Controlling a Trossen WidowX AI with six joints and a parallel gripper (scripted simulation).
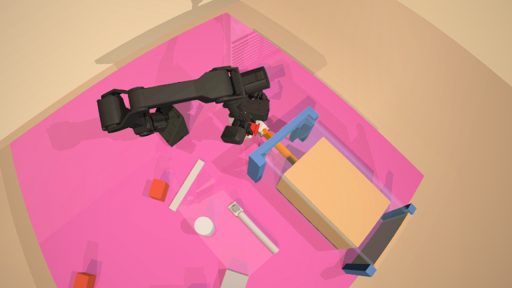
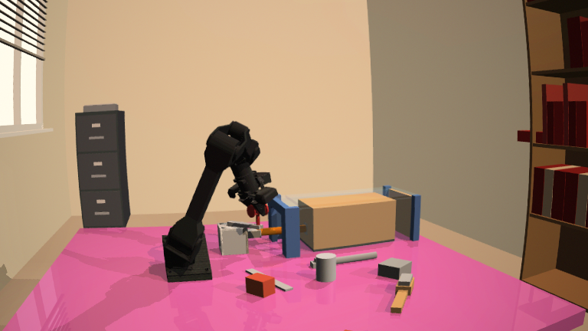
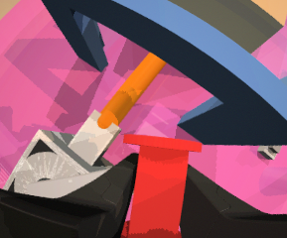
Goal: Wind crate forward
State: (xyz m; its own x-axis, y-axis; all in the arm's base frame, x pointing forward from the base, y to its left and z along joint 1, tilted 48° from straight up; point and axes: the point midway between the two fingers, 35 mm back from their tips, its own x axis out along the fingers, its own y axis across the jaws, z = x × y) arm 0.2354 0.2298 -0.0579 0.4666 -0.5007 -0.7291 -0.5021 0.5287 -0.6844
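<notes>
The winch handle is 4 cm behind my gripper tip, 3 cm below it and 2 cm to the left of it. The rest, counted from my gripper tip: blue steel frame 7 cm ahead, 6 cm to the left, 2 cm below; winch 11 cm behind, 10 cm below, 4 cm to the left; red knob 1 cm to the right, 1 cm behind.
</notes>
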